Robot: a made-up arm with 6 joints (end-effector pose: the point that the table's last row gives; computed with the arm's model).
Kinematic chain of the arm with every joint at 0, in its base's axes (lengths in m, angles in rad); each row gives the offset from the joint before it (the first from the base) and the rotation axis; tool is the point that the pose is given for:
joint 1: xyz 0 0 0.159 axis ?
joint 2: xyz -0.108 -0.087 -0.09 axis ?
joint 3: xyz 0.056 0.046 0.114 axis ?
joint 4: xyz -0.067 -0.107 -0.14 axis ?
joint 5: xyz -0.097 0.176 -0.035 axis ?
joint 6: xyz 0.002 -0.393 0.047 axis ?
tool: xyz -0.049 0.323 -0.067
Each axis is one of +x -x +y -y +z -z.
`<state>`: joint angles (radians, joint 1 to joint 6).
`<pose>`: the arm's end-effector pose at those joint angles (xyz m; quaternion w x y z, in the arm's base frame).
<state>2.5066 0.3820 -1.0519 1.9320 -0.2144 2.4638</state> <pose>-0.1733 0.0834 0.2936 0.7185 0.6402 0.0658 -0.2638</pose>
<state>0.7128 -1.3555 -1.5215 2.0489 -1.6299 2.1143</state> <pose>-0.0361 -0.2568 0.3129 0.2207 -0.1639 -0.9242 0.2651</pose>
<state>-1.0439 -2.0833 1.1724 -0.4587 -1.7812 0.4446</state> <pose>-0.2713 0.2785 0.0167 0.3640 -0.4926 -0.0124 -0.7904</pose>
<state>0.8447 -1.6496 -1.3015 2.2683 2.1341 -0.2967</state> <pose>-0.0353 -0.2028 0.0895 0.4862 0.7432 0.1108 0.4461</pose>
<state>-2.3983 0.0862 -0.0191 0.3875 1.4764 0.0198</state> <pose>-0.1854 0.0172 0.2525 0.8733 0.4320 0.2070 0.0886</pose>
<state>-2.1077 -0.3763 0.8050 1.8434 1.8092 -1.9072</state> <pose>0.2069 -0.1203 0.1232 0.1578 -0.2013 -0.8768 -0.4072</pose>
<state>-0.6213 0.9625 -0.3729 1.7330 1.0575 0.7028</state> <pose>-0.0659 -0.0376 -0.0144 0.4701 -0.2843 0.7095 -0.4413</pose>
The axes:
joint 1: -x
joint 2: -z
joint 3: -y
joint 4: -z
joint 5: -x
joint 6: -y

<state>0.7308 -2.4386 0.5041 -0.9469 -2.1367 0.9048</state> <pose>-0.0402 -0.3370 0.0408 0.2261 0.1844 0.9210 0.2582</pose>
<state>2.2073 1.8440 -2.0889 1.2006 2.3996 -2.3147</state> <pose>0.1044 -0.0764 0.1016 0.7167 -0.3045 -0.5186 0.3531</pose>
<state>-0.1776 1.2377 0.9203 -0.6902 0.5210 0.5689</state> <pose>-0.1329 -0.1212 -0.1105 0.7124 -0.5746 -0.3699 -0.1594</pose>
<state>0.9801 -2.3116 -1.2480 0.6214 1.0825 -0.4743</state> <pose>-0.1702 -0.0606 0.4284 0.2227 0.8825 0.0233 -0.4136</pose>
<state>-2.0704 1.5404 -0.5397 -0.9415 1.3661 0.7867</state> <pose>-0.1661 -0.0825 0.2291 0.8210 0.5608 -0.0499 -0.0950</pose>
